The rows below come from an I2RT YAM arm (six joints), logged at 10 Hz.
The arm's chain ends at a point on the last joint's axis. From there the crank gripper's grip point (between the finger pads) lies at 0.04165 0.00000 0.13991 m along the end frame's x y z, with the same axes.
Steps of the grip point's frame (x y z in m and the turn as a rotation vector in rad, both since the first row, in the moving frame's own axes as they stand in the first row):
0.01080 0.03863 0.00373 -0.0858 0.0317 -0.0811
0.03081 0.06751 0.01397 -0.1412 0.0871 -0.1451
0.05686 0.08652 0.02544 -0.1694 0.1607 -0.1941
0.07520 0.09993 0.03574 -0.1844 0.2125 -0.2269
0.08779 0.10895 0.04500 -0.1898 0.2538 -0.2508
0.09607 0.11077 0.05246 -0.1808 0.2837 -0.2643
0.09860 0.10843 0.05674 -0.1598 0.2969 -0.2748
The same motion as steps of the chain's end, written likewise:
0.00605 0.03026 0.00549 -0.0858 0.0317 -0.0811
0.01789 0.05504 0.01906 -0.1412 0.0871 -0.1451
0.03375 0.07387 0.03514 -0.1694 0.1607 -0.1941
0.04521 0.08808 0.04901 -0.1844 0.2125 -0.2269
0.05257 0.09866 0.06124 -0.1898 0.2538 -0.2508
0.05737 0.10313 0.07074 -0.1808 0.2837 -0.2643
0.05869 0.10445 0.07565 -0.1598 0.2969 -0.2748

